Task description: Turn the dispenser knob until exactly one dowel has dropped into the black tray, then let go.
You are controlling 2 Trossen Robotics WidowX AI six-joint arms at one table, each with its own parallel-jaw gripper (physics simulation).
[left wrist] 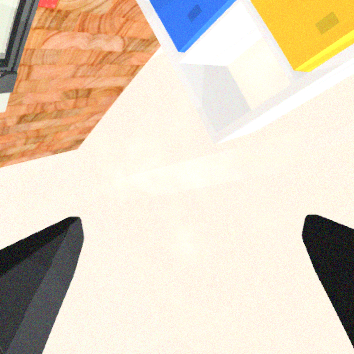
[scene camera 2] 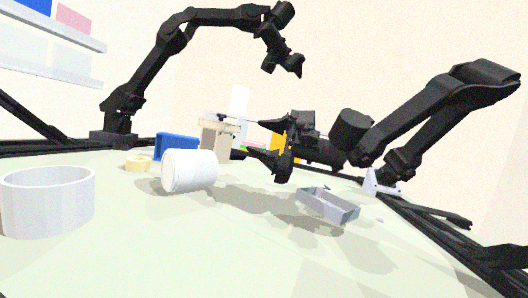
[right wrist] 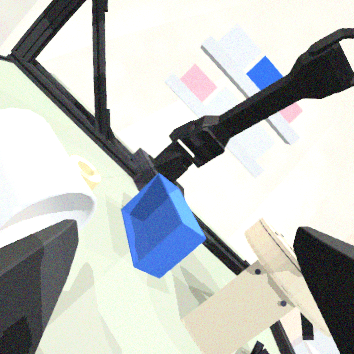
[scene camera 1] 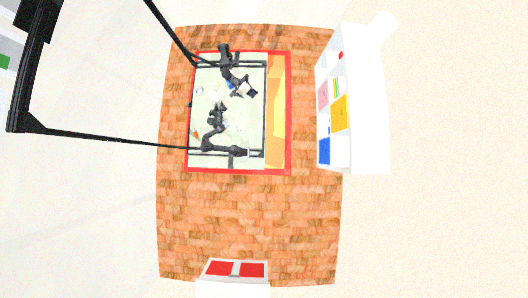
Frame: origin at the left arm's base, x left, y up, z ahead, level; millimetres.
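Seen in the pictures: left gripper, between the fingertips: [left wrist: 193, 226] [scene camera 2: 294, 75] [scene camera 1: 248, 94]; right gripper, between the fingertips: [scene camera 2: 252, 134] [right wrist: 188, 234] [scene camera 1: 218, 101]; left arm's base, origin of its link: [scene camera 2: 116, 132] [right wrist: 161, 170]; right arm's base, origin of its link: [scene camera 2: 384, 178] [scene camera 1: 245, 152].
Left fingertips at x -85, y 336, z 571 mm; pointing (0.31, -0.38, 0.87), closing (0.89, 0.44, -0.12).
Offsets run from my left fingertips to a thing's middle. "spot": to the spot under its first point.
The beige dispenser {dx +69, dy -253, dz -242 mm} [scene camera 1: 245, 86] [scene camera 2: 208, 138] [right wrist: 235, 310] stands at the back in scene camera 2. Its black knob {spot: dx +60, dy -223, dz -246 mm} [scene camera 2: 220, 117] is on top; the right finger seems to hide it in the right wrist view. The black tray {dx +96, dy -371, dz -157 mm} [scene camera 1: 252, 92] [scene camera 2: 238, 154] is beside the dispenser, partly hidden in scene camera 2. No dowel can be made out. My right gripper [scene camera 2: 254, 135] [right wrist: 188, 234] is open and empty, level above the table, its fingertips toward the dispenser but apart from it. My left gripper [scene camera 2: 284, 73] [left wrist: 193, 226] is open and empty, raised high and pointing down.
A blue box {dx -34, dy -343, dz -371 mm} [scene camera 2: 177, 145] [right wrist: 165, 230] stands beside the dispenser. A white cylinder {dx -212, dy -349, dz -331 mm} [scene camera 2: 192, 169] [right wrist: 30, 165] lies nearby, with a yellow ring {dx -128, dy -371, dz -443 mm} [scene camera 2: 138, 164] behind it. A white round container {dx -330, dy -356, dz -473 mm} [scene camera 2: 47, 205] is at left and a grey tray {dx -319, dy -371, dz -38 mm} [scene camera 2: 325, 206] at right in scene camera 2.
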